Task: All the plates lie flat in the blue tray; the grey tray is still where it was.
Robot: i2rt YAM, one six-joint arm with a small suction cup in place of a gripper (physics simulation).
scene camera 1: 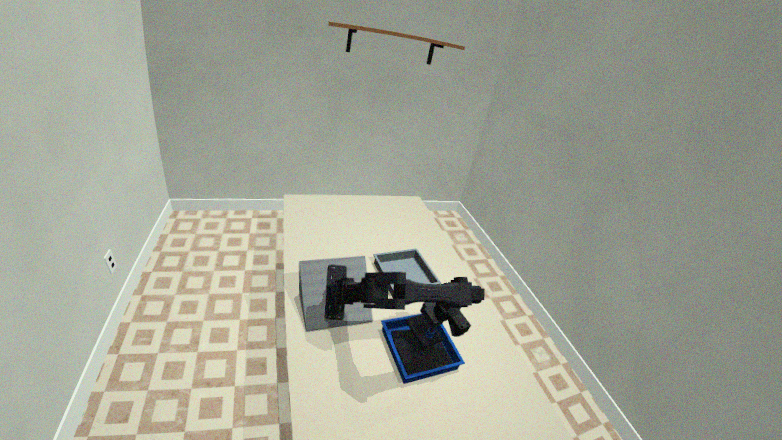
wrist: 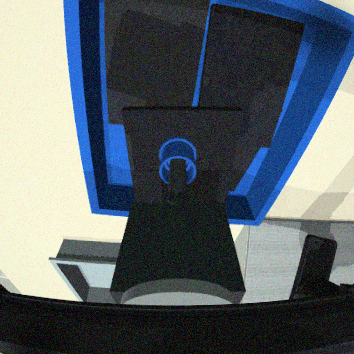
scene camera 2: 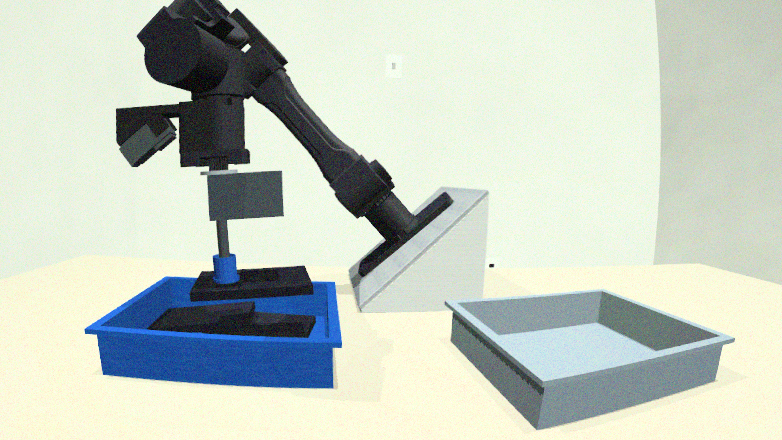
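Pixels of known places: hand at its tool point: (scene camera 1: 428,336) (wrist: 177,147) (scene camera 2: 228,289); arm's base at its link origin: (scene camera 1: 335,292) (wrist: 306,288) (scene camera 2: 406,235).
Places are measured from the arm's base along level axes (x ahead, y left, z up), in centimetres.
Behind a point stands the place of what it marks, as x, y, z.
Note:
My suction cup (scene camera 2: 224,269) (wrist: 177,162) @[30.7, -20.7, -2.5] is shut on a black rectangular plate (scene camera 2: 273,284) @[32.1, -15.1, -1.2] (wrist: 142,130) @[33.8, -21.9, -1.6]. The plate hangs nearly level over the blue tray (scene camera 1: 432,374) @[30.1, -32.7, -8.0] (scene camera 2: 218,363) @[39.1, -19.0, -7.3] (wrist: 86,165) @[38.8, -15.2, -4.5], at the end nearer the robot base in the wrist view. A gap shows below it in scene camera 2. More black plates lie in the blue tray. One plate (scene camera 2: 205,315) @[26.0, -25.8, -7.4] looks tilted, its raised end beside or over another plate (scene camera 2: 287,324) @[24.2, -15.6, -8.3]. Their overlaps are partly hidden and dark. The grey tray (scene camera 1: 396,253) @[31.0, 28.5, -5.1] (scene camera 2: 628,385) @[43.8, 17.2, -7.2] (wrist: 92,248) @[39.2, 6.9, -7.8] stands apart; no plate shows in it in scene camera 2.
The arm's sloped grey base block (scene camera 1: 314,295) @[-7.8, -1.3, -0.3] (scene camera 2: 437,273) @[12.6, 3.9, -3.7] (wrist: 272,255) @[8.8, -3.6, -4.4] stands behind and between the trays in scene camera 2. Both trays stand on the cream table (scene camera 1: 349,224) @[12.5, 57.7, -9.5] (scene camera 2: 404,404) @[40.3, -2.1, -9.5]. A wooden wall shelf (scene camera 1: 396,35) hangs far behind.

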